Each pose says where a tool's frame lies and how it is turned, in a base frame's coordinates. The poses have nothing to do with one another.
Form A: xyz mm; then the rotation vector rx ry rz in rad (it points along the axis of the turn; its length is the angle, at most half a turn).
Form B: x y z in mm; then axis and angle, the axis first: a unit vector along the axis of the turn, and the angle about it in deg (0 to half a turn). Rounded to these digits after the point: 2 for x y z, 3 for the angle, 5 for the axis.
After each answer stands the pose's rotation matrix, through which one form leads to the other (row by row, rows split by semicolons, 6 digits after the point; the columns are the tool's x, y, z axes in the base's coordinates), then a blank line. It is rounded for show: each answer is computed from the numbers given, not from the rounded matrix.
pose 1, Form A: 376.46 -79.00 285.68 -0.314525 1.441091 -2.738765
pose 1, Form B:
376.46 -79.00 285.68 -0.10111 0.46327 -0.88043 178.230
-0.979081 -0.066472 0.192305; -0.120848 -0.570391 -0.812434; 0.163693 -0.818679 0.550426

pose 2, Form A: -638.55 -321.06 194.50 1.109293 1.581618 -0.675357
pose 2, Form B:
-638.55 -321.06 194.50 0.54204 0.77284 -0.33001 117.256
-0.029595 0.904128 0.426237; 0.317395 0.412855 -0.853704; -0.947831 0.110020 -0.299184

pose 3, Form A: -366.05 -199.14 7.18 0.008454 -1.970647 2.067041
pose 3, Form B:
-366.05 -199.14 7.18 0.00296 -0.69003 0.72378 163.631
-0.959450 -0.207977 -0.190265; 0.199973 -0.026495 -0.979443; 0.198661 -0.977775 0.067010

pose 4, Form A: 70.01 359.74 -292.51 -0.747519 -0.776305 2.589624
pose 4, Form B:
70.01 359.74 -292.51 -0.26650 -0.27677 0.92324 160.710
-0.805800 -0.161614 -0.569709; 0.448367 -0.794962 -0.408660; -0.386852 -0.584736 0.713042

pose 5, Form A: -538.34 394.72 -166.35 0.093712 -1.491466 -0.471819
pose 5, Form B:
-538.34 394.72 -166.35 0.05980 -0.95172 -0.30107 89.789
0.007239 0.244369 -0.969655; -0.357775 0.906125 0.225687; 0.933780 0.345284 0.093988

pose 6, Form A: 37.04 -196.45 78.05 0.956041 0.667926 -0.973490
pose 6, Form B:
37.04 -196.45 78.05 0.62933 0.43967 -0.64081 87.041
0.427227 0.902369 0.056623; -0.377545 0.234953 -0.895688; -0.821545 0.361285 0.441063

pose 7, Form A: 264.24 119.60 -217.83 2.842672 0.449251 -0.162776
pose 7, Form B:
264.24 119.60 -217.83 0.98617 0.15585 -0.05647 165.158
0.945960 0.316728 -0.069596; 0.287799 -0.918867 -0.269917; -0.149440 0.235301 -0.960365

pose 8, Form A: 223.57 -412.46 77.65 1.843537 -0.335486 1.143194
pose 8, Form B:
223.57 -412.46 77.65 0.83988 -0.15284 0.52081 125.765
0.533205 -0.625993 0.569056; 0.219209 -0.547447 -0.807620; 0.817092 0.555369 -0.154678

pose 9, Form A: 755.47 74.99 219.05 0.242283 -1.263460 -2.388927
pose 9, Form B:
755.47 74.99 219.05 0.08929 -0.46565 -0.88045 155.461
-0.894450 0.286261 -0.343532; -0.445071 -0.495594 0.745854; 0.043256 0.820025 0.570691

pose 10, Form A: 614.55 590.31 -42.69 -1.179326 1.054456 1.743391
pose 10, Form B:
614.55 590.31 -42.69 -0.50095 0.44791 0.74056 134.884
-0.277627 -0.907435 -0.315413; 0.141991 -0.363473 0.920720; -0.950138 0.210831 0.229757

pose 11, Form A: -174.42 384.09 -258.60 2.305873 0.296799 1.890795
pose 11, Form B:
-174.42 384.09 -258.60 0.76947 0.09904 0.63096 171.699
0.188440 0.060523 0.980218; 0.242719 -0.970006 0.013231; 0.951619 0.235424 -0.197478

